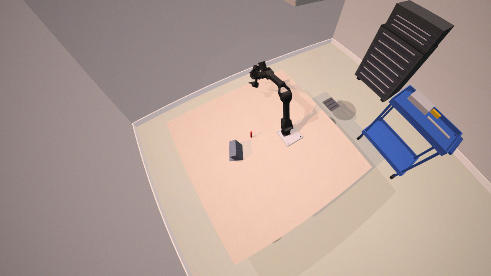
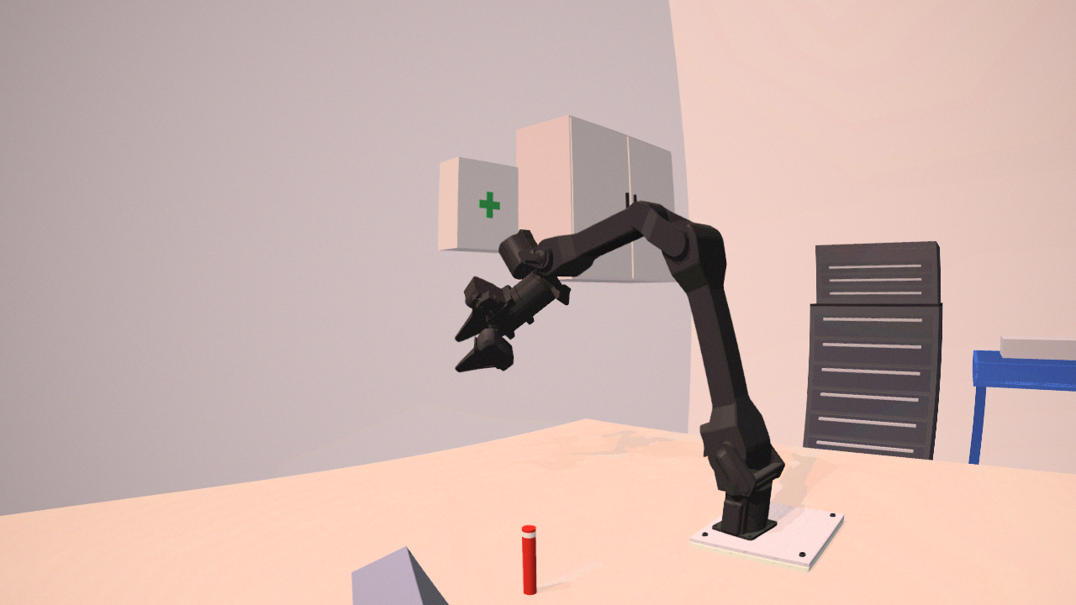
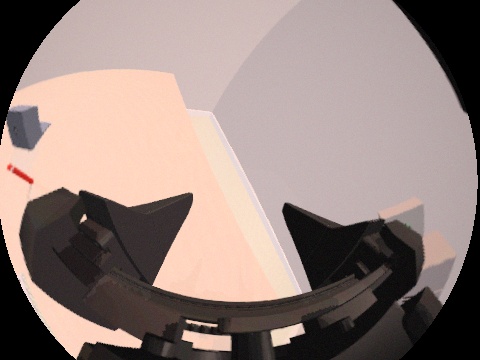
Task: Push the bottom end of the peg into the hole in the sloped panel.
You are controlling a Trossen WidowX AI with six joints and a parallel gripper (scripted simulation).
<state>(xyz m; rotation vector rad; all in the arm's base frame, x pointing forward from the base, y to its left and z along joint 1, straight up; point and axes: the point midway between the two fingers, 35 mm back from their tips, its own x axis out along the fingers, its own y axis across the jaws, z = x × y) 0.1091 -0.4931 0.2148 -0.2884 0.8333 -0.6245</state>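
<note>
Right now my gripper tip is 45 cm to the right of the red peg, 15 cm short of it and 15 cm above it. The rest, counted from my gripper tip: grey sloped panel: 54 cm to the left, 31 cm ahead, 16 cm below.
</note>
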